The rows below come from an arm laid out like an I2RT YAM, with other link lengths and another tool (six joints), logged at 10 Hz.
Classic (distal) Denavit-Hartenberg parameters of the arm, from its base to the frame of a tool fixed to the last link. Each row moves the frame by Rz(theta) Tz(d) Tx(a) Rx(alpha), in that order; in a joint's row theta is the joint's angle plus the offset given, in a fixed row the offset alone. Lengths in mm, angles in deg.
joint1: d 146.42, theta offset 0, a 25.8, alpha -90
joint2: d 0, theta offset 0, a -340.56, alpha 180
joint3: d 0, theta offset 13.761, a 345.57, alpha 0
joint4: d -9.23, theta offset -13.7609, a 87.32, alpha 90
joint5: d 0.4, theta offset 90, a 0, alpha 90
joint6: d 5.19, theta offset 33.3, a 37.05, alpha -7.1
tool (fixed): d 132.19, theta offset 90, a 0, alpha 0
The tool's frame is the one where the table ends.
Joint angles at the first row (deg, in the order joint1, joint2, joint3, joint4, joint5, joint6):
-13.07 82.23 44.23 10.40 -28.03 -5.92
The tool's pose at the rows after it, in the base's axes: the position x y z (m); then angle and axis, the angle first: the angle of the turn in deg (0 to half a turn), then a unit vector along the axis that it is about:
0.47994 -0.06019 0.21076 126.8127 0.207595 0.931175 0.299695
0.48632 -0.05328 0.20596 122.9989 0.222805 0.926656 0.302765
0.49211 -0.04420 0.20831 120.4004 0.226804 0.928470 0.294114
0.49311 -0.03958 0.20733 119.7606 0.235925 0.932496 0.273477
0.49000 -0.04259 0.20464 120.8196 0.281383 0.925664 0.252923
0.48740 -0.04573 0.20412 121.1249 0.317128 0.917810 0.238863
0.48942 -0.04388 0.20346 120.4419 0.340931 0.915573 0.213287
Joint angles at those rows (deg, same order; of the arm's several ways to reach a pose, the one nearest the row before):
-12.11 82.76 42.74 16.12 -23.27 -1.94
-10.36 83.91 40.41 23.83 -19.80 0.63
-8.21 84.45 39.88 27.24 -16.09 1.06
-6.59 84.56 39.90 27.18 -12.34 0.68
-5.81 84.26 40.51 24.46 -7.55 3.15
-5.34 83.97 40.85 22.94 -3.91 5.30
-3.76 84.60 41.48 22.59 1.10 6.02

